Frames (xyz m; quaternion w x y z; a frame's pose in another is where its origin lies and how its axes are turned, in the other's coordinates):
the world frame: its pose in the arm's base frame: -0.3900 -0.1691 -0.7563 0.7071 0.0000 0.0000 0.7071
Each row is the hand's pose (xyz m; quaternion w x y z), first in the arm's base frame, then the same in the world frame.
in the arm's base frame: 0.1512 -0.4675 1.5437 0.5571 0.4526 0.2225 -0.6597
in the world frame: -0.2984 -0.5412 2.3000 0.0726 -0.4774 0.1627 0.8604
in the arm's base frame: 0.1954 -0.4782 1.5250 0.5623 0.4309 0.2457 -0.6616
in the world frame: -0.3091 -0.5854 2.2813 0.0702 -0.4784 0.1310 0.8655
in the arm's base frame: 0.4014 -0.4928 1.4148 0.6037 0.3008 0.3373 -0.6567
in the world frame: -0.3237 -0.7914 2.1711 0.0375 -0.4512 -0.0258 0.8913
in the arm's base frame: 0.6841 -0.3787 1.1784 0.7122 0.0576 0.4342 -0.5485
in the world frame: -0.2096 -1.0741 1.9347 0.1158 0.3478 0.2663 -0.8915
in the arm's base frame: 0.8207 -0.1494 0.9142 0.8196 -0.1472 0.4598 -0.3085
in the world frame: 0.0197 -1.2107 1.6705 0.3614 0.2210 0.4292 -0.7977
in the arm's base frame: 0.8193 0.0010 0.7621 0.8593 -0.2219 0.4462 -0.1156
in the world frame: 0.1701 -1.2093 1.5184 0.5259 0.1586 0.4724 -0.6893
